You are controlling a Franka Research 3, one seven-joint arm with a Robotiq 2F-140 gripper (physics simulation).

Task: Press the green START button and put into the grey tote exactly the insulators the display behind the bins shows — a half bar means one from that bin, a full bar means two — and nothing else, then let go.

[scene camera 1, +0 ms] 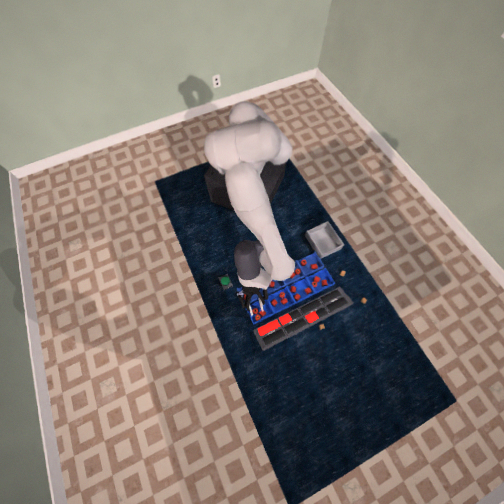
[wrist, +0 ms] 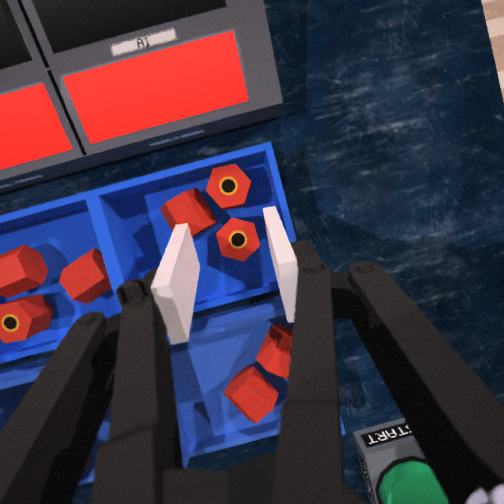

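My gripper is open and empty, hanging over the end compartment of the blue bin rack. That compartment holds three red hexagonal insulators; one lies between my white finger pads, below them. Two more insulators lie in the nearer compartment. Behind the bins the display is lit: the cell labelled A1 shows a full red bar, and the cell to its left is also red. The green START button is at my lower right, and in the scene view. The grey tote stands past the rack's other end.
The rack's other compartments hold several more red insulators. Three small brown blocks lie loose on the dark blue mat around the display. The arm's base stands at the mat's far end.
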